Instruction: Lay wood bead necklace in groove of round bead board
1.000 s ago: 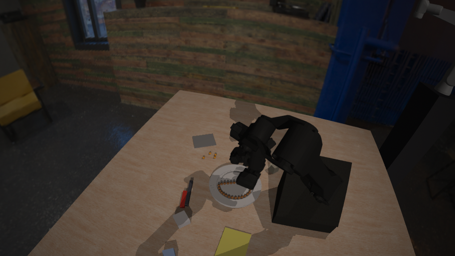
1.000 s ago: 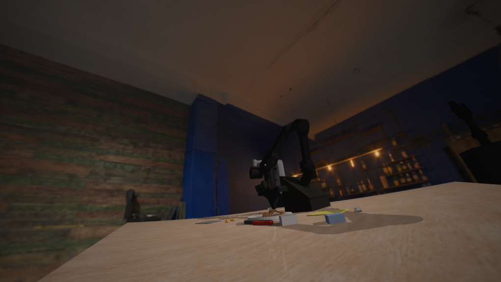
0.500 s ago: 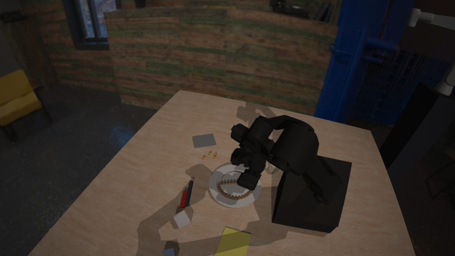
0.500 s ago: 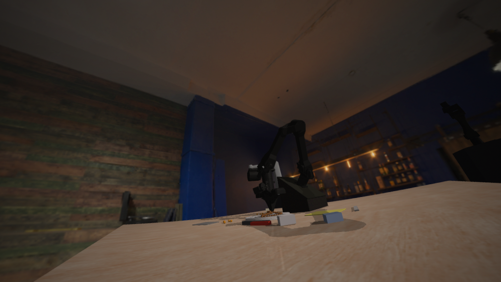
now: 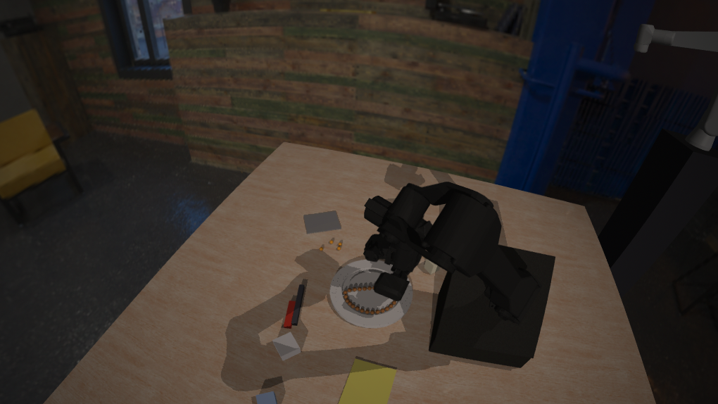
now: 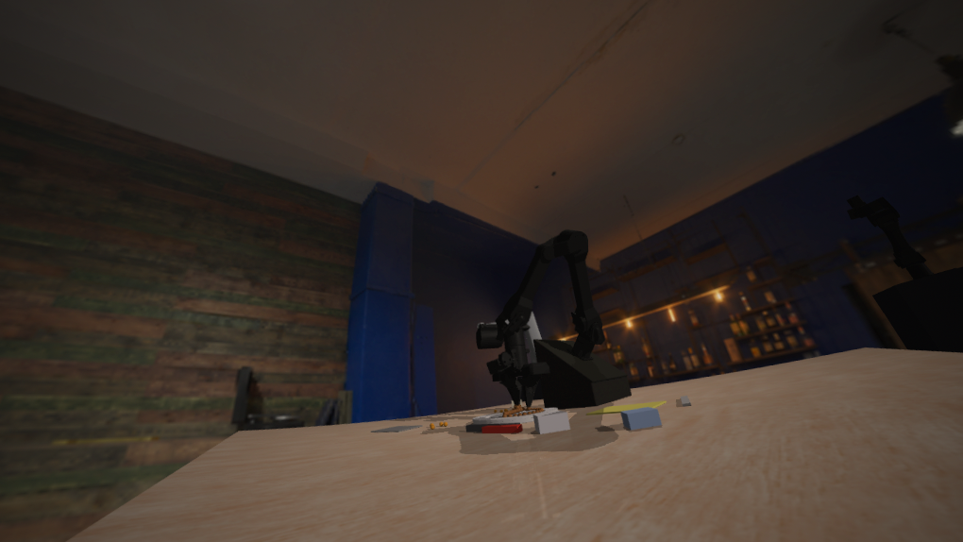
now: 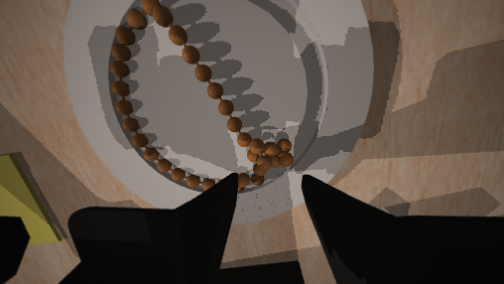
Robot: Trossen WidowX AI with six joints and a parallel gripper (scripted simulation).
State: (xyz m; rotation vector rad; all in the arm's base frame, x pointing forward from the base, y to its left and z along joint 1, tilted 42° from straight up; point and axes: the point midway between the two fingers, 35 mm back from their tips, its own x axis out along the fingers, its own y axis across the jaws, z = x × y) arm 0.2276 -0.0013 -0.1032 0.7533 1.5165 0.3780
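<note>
My gripper tip is now 6 cm short of the round white bead board, 2 cm to the right of it and 1 cm above it. Round my gripper tip: dark bar 22 cm ahead, 12 cm to the left, 2 cm below; yellow sheet 27 cm to the left, 2 cm below, 1 cm ahead; pale cube 9 cm to the right, 8 cm behind.
</note>
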